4 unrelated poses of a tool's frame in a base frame.
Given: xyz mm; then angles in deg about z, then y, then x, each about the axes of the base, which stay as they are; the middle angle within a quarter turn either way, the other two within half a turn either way.
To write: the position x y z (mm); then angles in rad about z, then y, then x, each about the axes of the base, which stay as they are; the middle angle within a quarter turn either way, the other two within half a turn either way. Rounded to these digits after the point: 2 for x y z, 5 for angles.
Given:
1: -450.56 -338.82 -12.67 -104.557 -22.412 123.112
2: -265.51 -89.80 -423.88 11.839 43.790 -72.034
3: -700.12 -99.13 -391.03 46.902 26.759 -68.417
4: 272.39 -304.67 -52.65 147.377 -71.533 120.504
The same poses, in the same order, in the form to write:
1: -450.56 -338.82 -12.67 -1.82486 -0.39116 2.14871
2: -265.51 -89.80 -423.88 0.20663 0.76428 -1.25723
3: -700.12 -99.13 -391.03 0.81859 0.46703 -1.19410
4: 272.39 -304.67 -52.65 2.57221 -1.24849 2.10319
